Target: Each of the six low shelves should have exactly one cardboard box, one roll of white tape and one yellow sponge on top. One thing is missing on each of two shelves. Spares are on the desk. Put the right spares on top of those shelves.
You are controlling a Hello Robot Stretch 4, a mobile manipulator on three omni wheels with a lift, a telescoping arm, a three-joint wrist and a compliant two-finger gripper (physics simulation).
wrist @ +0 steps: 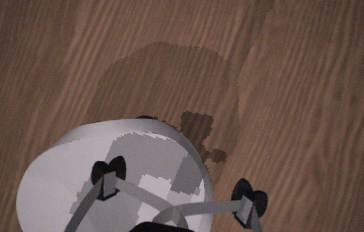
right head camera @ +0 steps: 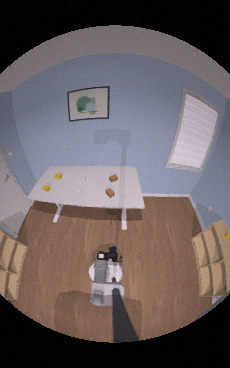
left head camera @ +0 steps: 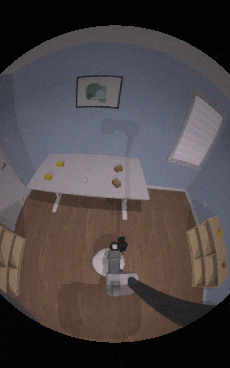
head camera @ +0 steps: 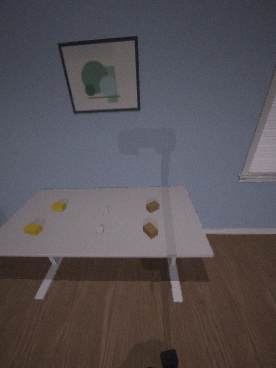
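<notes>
The white desk (head camera: 120,246) (left head camera: 100,189) (right head camera: 95,201) stands ahead against the wall. On its left lie two yellow sponges, a front one (head camera: 33,229) (left head camera: 48,177) (right head camera: 46,188) and a back one (head camera: 59,206) (left head camera: 60,164) (right head camera: 58,176). Two small white tape rolls, front (head camera: 100,230) and back (head camera: 106,210), are in the middle. Two cardboard boxes, front (head camera: 150,230) (left head camera: 116,183) (right head camera: 110,192) and back (head camera: 153,206) (left head camera: 118,168) (right head camera: 113,178), are on the right. My gripper (wrist: 179,181) is open and empty above my base, short of the desk. A right low shelf (left head camera: 218,250) bears a yellow sponge (left head camera: 220,232) and a brown box (left head camera: 224,264).
Part of another low shelf (left head camera: 21,250) shows at the left edge. My white round base (wrist: 50,175) is below the gripper, on the wooden floor (wrist: 300,125). The desk's legs (head camera: 45,286) (head camera: 176,286) stand at its left and right. A framed picture (head camera: 105,61) hangs above.
</notes>
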